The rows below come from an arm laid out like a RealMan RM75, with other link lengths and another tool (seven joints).
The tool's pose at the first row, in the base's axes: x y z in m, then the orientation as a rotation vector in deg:
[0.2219, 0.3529, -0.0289, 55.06, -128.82, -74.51]
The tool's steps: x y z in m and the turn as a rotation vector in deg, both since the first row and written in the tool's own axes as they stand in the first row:
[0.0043, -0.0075, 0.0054, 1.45, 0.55, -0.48]
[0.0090, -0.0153, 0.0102, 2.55, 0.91, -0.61]
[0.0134, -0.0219, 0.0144, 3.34, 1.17, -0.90]
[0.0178, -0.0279, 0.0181, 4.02, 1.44, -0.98]
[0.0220, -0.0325, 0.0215, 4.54, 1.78, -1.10]
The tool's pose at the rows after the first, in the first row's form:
[0.2184, 0.3506, -0.0382, 56.40, -129.55, -72.83]
[0.2151, 0.3475, -0.0474, 57.10, -130.18, -71.49]
[0.2119, 0.3446, -0.0553, 57.85, -130.58, -70.60]
[0.2088, 0.3417, -0.0625, 58.30, -130.92, -69.73]
[0.2055, 0.3392, -0.0682, 58.77, -131.06, -68.98]

